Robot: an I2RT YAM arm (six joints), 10 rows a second.
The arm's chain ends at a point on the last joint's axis. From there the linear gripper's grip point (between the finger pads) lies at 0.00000 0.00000 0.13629 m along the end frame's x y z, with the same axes.
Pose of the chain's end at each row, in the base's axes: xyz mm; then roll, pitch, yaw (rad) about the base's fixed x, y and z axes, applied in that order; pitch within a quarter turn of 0, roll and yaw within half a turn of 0:
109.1 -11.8 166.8 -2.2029 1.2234 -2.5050
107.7 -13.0 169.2 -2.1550 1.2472 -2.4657
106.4 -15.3 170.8 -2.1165 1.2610 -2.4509
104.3 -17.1 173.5 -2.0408 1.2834 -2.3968
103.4 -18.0 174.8 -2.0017 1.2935 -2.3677
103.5 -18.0 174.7 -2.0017 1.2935 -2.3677
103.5 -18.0 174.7 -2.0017 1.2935 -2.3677
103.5 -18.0 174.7 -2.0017 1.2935 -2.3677
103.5 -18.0 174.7 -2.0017 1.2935 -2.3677
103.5 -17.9 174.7 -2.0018 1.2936 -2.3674
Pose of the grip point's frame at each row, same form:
235.3 -55.2 139.4 -2.2029 1.2234 -2.5050
234.4 -57.1 145.3 -2.1550 1.2472 -2.4657
232.5 -62.2 149.2 -2.1165 1.2610 -2.4509
230.2 -66.3 156.0 -2.0408 1.2834 -2.3968
229.1 -68.3 159.2 -2.0017 1.2935 -2.3677
229.2 -68.3 159.1 -2.0017 1.2935 -2.3677
229.2 -68.3 159.1 -2.0017 1.2935 -2.3677
229.2 -68.3 159.1 -2.0017 1.2935 -2.3677
229.2 -68.3 159.1 -2.0017 1.2935 -2.3677
229.2 -68.1 159.1 -2.0018 1.2936 -2.3674

